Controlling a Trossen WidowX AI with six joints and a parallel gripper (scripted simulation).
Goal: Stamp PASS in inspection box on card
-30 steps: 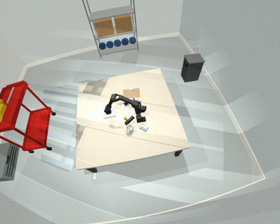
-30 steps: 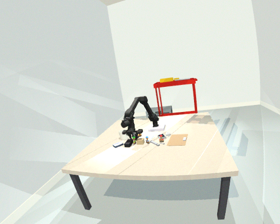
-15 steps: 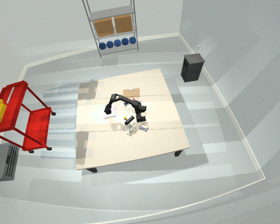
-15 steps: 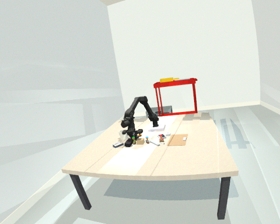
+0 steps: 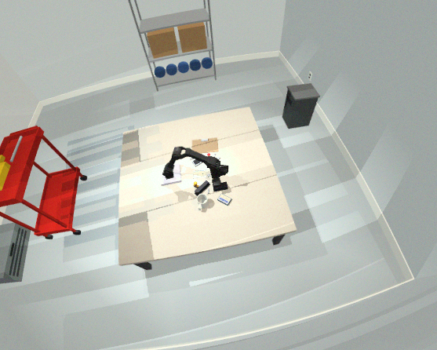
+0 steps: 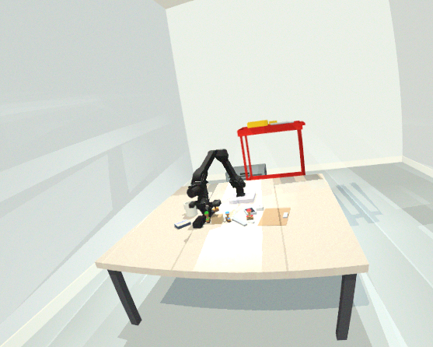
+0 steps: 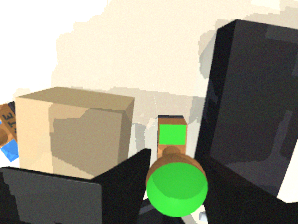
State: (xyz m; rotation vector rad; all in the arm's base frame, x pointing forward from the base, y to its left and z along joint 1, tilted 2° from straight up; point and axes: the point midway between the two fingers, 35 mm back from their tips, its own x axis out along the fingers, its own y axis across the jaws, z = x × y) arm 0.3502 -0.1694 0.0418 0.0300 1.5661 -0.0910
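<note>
My gripper tip is now 2 cm short of the black box, 5 cm to the left of it and 2 cm above it. Round my gripper tip: green-topped stamp (1 cm below); blue-knobbed stamp (12 cm to the left, 2 cm below); tan block (1 cm ahead, 6 cm to the left, 1 cm below).
</note>
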